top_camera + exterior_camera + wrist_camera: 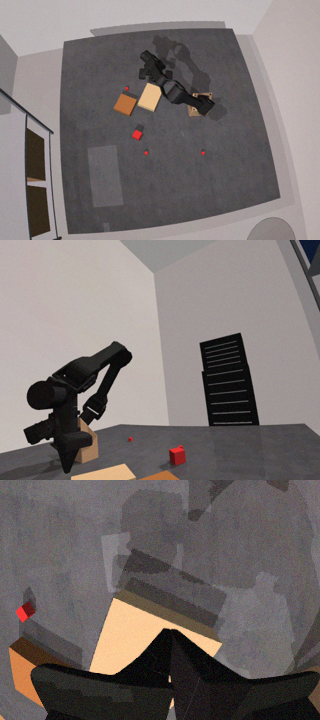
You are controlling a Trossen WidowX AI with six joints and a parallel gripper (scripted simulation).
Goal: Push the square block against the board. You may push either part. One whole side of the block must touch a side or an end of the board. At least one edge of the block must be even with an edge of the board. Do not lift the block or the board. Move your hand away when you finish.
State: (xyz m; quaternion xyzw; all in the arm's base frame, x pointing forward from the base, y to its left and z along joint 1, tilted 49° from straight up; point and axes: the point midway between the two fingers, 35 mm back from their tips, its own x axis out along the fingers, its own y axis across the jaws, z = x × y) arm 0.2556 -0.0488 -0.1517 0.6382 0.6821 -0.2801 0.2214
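Now: the board 20 mm ahead of my gripper tip, 80 mm to the left of it and 50 mm below it. Round my gripper tip: square block: 170 mm ahead, 130 mm to the left, 50 mm below; red cube: 100 mm ahead, 320 mm to the left, 50 mm below.
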